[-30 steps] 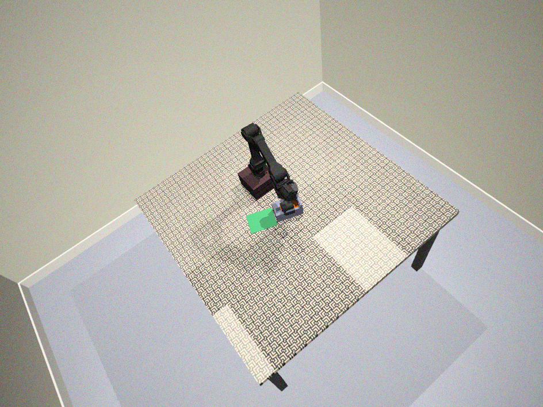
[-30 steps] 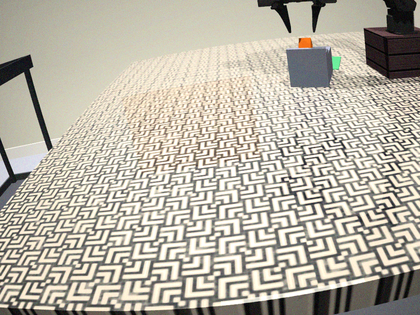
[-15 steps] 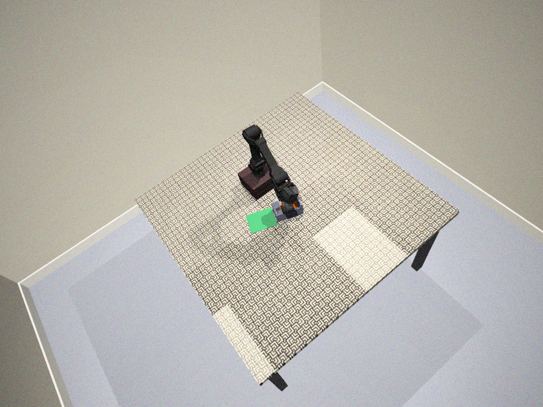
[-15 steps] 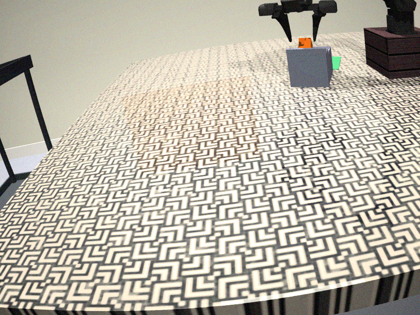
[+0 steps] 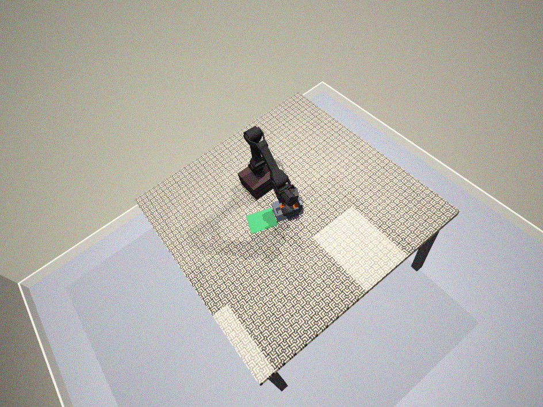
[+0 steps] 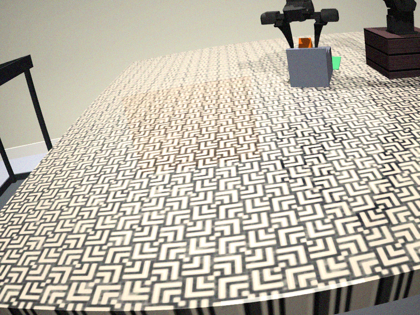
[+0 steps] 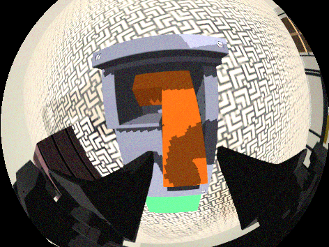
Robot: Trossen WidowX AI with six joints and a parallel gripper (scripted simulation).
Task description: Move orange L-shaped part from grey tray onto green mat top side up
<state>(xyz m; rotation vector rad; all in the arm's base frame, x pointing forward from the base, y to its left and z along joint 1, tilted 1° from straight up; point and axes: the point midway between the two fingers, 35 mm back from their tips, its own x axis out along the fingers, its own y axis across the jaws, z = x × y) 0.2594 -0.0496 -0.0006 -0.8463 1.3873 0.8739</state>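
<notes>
Now: the orange L-shaped part 4 cm to the left of my gripper tip and 3 cm below it. Round my gripper tip: green mat (12 cm to the right, 8 cm below, 8 cm behind).
</notes>
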